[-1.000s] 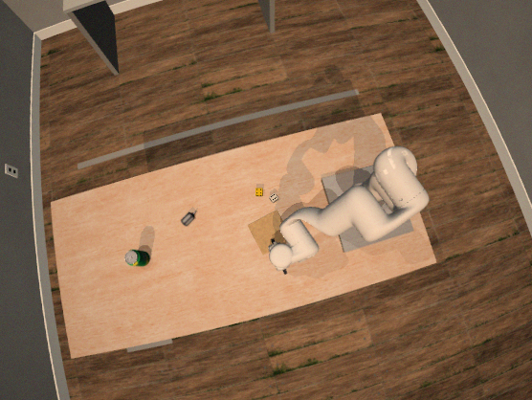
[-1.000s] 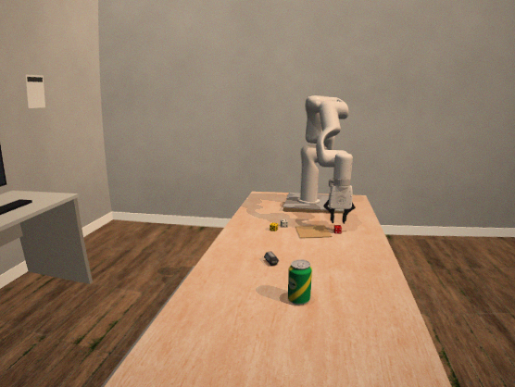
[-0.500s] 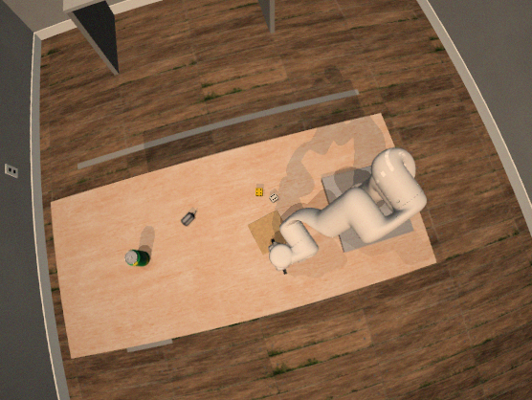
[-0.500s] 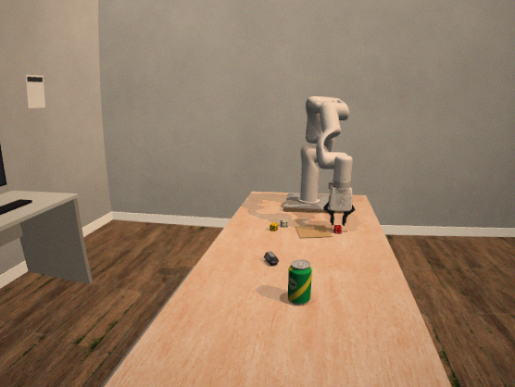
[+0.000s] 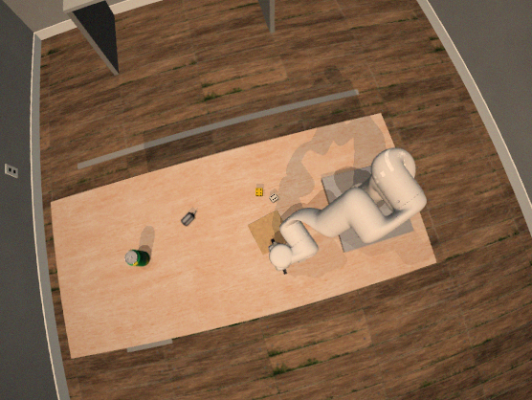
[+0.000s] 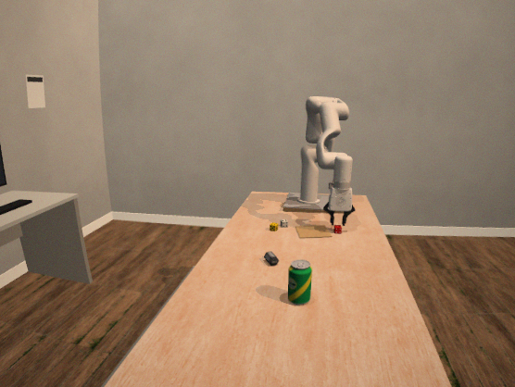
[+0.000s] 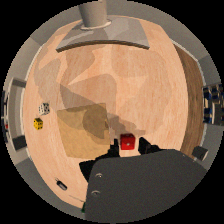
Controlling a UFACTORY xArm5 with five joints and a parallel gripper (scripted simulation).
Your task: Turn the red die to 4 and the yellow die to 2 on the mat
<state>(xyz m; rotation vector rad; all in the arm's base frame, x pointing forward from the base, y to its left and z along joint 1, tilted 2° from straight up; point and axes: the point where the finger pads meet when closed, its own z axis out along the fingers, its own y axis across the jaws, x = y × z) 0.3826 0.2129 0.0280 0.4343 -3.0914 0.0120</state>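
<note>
My gripper is now 40 mm above the red die. From my hand the other things lie so: brown mat (20 mm ahead, 110 mm to the right, 50 mm below); then yellow die (60 mm ahead, 280 mm to the right, 40 mm below); then white die (250 mm to the right, 40 mm below).
</note>
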